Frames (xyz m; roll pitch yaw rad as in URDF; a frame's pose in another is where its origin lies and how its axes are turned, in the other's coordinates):
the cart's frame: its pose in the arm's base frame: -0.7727 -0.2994 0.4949 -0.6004 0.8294 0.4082
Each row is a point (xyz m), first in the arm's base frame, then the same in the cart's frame.
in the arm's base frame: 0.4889 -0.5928 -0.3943
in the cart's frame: 1.3591 -0.7301 -0.2968
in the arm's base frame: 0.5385 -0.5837 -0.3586
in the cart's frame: 1.3660 -0.7736 -0.2534
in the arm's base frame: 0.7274 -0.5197 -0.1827
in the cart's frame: 1.3705 -0.9369 -0.0436
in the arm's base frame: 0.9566 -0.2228 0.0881
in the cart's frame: 1.3924 -1.0272 0.4096
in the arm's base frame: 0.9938 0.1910 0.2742
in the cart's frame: 1.3892 -0.8797 0.8403
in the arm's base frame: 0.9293 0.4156 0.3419
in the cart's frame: 1.3595 -0.7268 1.0272
